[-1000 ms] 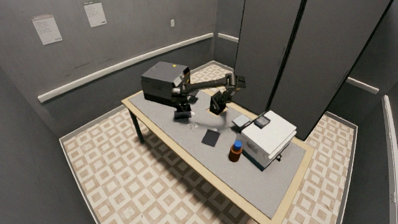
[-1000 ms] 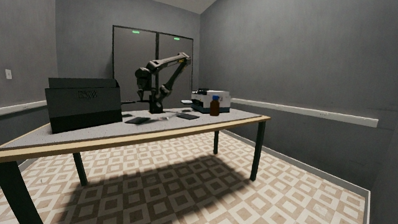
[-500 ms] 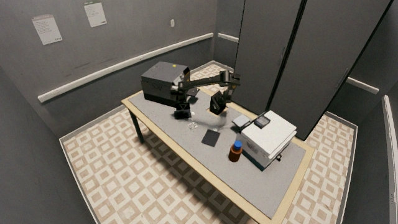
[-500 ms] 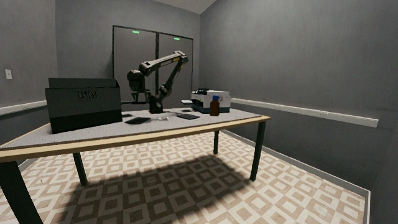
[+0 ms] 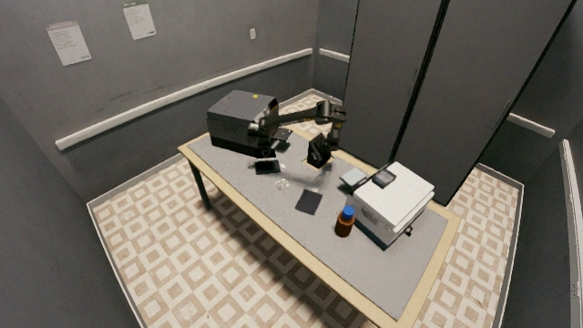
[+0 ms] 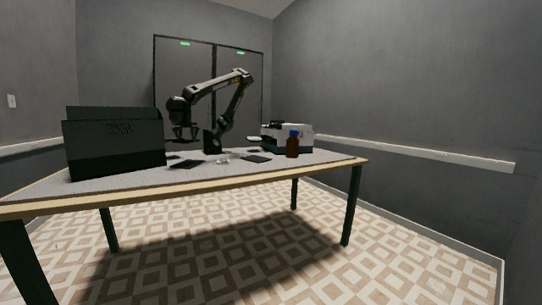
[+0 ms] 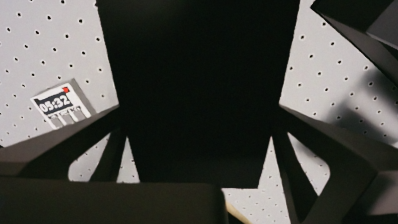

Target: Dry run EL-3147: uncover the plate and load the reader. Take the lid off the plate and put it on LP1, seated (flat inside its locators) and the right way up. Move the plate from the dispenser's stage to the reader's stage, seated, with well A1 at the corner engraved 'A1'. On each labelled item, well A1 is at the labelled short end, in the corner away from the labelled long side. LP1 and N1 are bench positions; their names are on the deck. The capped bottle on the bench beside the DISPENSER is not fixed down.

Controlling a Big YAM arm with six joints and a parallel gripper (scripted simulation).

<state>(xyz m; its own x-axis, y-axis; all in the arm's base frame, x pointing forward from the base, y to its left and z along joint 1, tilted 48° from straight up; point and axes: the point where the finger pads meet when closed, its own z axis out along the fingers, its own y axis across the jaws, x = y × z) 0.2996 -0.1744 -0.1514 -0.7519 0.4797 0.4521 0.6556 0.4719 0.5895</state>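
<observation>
Now: the LP1 label 13 cm below my hand, 9 cm behind it and 7 cm to the left of it. Round my hand: dark lid right at my hand; dark flat pad 39 cm to the left, 13 cm below, 5 cm ahead; white multi-well plate 53 cm to the left, 21 cm behind, 4 cm below.
</observation>
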